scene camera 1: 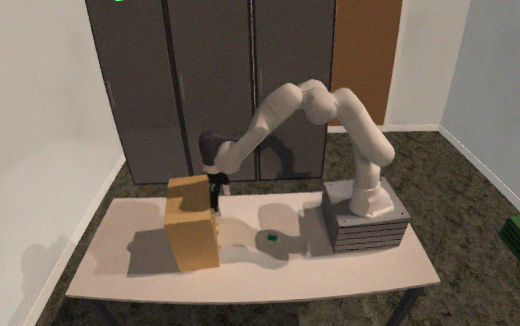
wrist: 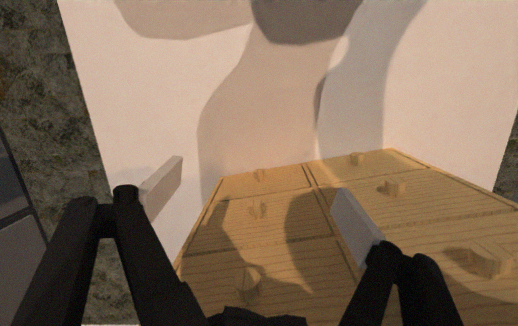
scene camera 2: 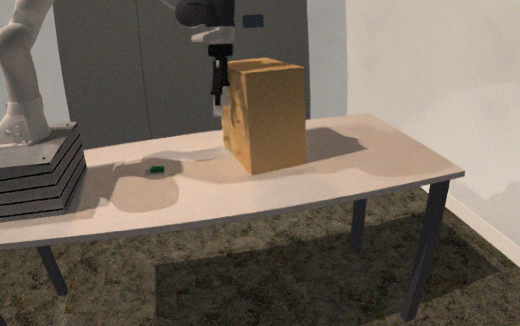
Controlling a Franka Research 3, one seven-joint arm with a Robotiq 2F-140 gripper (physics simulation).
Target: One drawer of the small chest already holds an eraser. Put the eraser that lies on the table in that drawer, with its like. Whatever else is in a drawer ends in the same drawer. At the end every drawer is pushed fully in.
The pictures show: my gripper and a wooden chest.
My gripper also shows in the wrist view.
